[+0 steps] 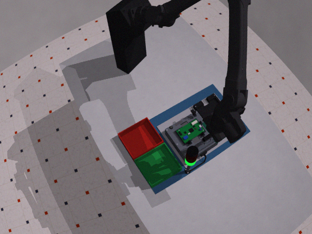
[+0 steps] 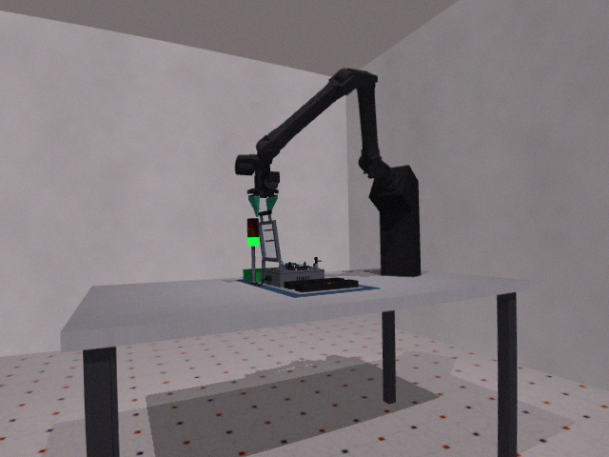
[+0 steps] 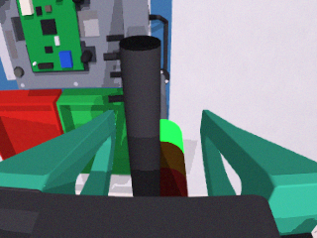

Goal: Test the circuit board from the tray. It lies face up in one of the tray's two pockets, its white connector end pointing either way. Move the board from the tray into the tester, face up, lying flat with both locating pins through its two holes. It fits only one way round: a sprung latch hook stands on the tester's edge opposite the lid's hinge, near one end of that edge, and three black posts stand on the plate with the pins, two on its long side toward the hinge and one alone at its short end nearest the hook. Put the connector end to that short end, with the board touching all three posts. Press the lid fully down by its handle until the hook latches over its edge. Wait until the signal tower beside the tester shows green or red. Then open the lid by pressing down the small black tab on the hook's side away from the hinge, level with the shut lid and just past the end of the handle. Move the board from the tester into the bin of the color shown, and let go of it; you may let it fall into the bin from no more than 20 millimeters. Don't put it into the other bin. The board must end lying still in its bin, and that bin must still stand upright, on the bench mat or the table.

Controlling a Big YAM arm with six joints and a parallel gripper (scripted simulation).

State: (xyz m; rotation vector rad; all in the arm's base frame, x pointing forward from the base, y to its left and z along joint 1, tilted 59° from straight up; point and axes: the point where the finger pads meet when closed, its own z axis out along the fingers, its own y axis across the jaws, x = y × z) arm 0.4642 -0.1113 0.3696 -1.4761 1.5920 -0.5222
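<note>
Now: the green circuit board 190 mm below my hand, 130 mm behind it and 20 mm to the right of it. Also, from my hand: latch hook: 200 mm behind, 180 mm below, 30 mm to the left; tester lid: 80 mm below, 20 mm behind; tester plate: 190 mm below, 130 mm behind, 10 mm to the right.
</note>
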